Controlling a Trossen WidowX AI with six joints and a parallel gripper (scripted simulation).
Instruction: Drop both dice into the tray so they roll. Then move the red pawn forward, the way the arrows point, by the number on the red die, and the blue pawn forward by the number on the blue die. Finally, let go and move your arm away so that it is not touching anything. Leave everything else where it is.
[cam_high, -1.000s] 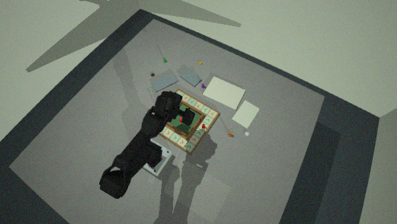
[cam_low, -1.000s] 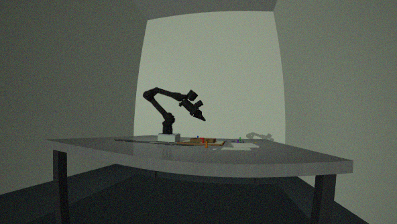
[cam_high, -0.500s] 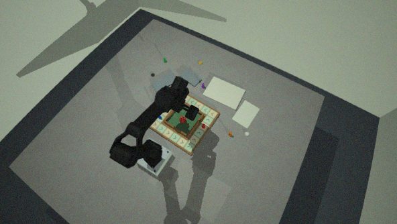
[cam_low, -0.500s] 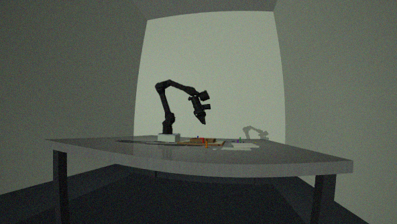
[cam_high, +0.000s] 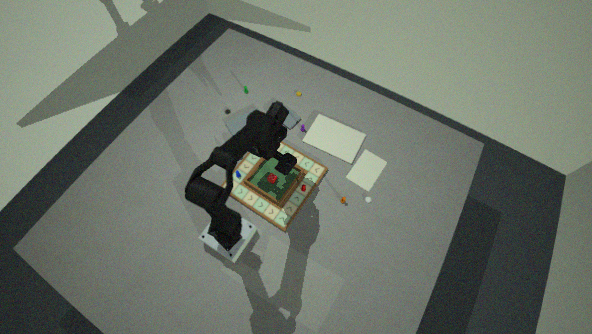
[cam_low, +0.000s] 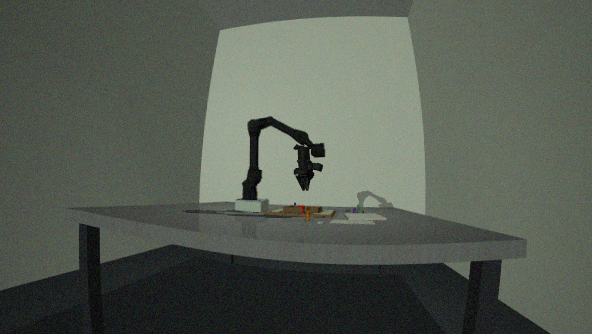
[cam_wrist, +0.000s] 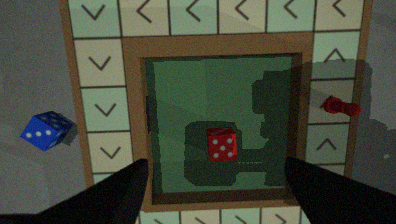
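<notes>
The red pawn is 30 mm ahead of my gripper tip, 120 mm to the right of it and 80 mm below it. Round my gripper tip: green tray: 10 mm to the right, 100 mm below; blue pawn: 80 mm behind, 90 mm to the left, 80 mm below; purple pawn: 230 mm ahead, 50 mm to the left, 90 mm below.
</notes>
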